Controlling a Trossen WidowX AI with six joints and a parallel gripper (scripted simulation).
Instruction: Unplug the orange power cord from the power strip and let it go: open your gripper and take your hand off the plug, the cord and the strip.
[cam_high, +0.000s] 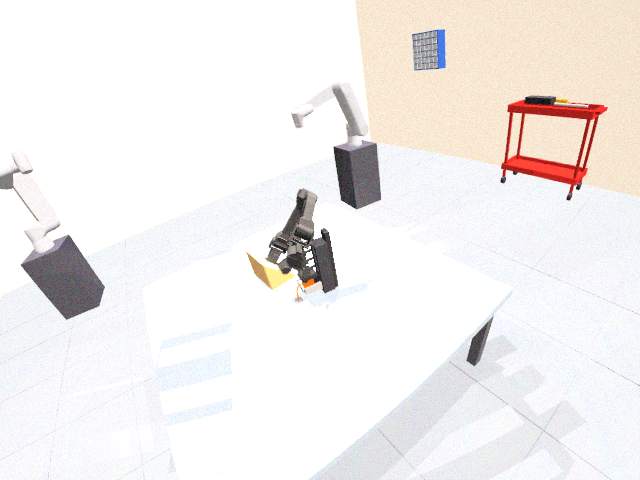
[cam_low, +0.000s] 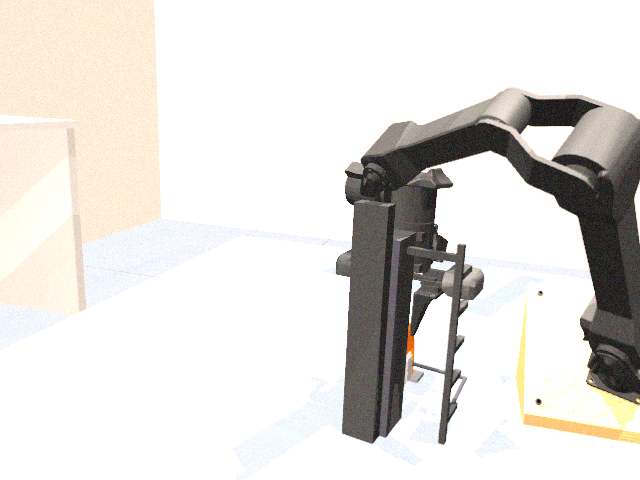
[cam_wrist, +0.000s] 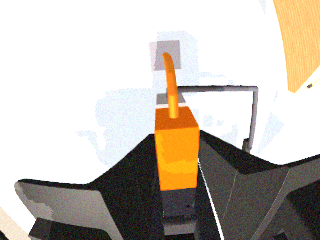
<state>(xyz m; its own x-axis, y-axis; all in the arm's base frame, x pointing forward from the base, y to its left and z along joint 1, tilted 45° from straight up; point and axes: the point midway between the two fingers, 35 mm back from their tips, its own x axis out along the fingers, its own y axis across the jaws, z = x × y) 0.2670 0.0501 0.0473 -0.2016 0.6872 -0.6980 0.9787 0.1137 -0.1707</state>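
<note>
The orange plug lies 3 cm to the left of my gripper tip. Round my gripper tip: grey block (5 cm to the right, 8 cm below).
</note>
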